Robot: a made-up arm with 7 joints. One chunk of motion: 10 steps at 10 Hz.
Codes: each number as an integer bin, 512 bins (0 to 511) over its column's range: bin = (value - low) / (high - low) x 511, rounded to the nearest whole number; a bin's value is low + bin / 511 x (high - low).
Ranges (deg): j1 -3.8..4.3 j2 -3.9..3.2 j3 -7.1..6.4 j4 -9..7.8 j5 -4..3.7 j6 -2.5..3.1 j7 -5.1..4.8
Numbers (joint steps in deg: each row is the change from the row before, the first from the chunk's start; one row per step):
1: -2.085 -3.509 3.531 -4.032 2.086 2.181 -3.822
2: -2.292 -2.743 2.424 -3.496 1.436 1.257 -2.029
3: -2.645 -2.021 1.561 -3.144 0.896 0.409 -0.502
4: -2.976 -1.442 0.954 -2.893 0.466 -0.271 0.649
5: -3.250 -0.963 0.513 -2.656 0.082 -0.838 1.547
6: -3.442 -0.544 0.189 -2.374 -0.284 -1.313 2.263
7: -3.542 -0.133 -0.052 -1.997 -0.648 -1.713 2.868
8: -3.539 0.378 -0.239 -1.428 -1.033 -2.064 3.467
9: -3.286 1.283 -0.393 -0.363 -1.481 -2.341 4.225
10: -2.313 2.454 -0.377 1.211 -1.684 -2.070 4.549
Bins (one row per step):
1: 108 28 402 151 404 427 66
2: 95 83 361 167 361 343 159
3: 73 135 328 178 325 265 237
4: 52 177 305 186 296 203 297
5: 35 211 288 193 271 152 343
6: 23 242 276 202 247 108 380
7: 16 271 267 213 222 72 411
8: 16 308 260 230 197 40 442
9: 32 373 254 263 167 15 481
10: 94 457 254 311 154 39 498

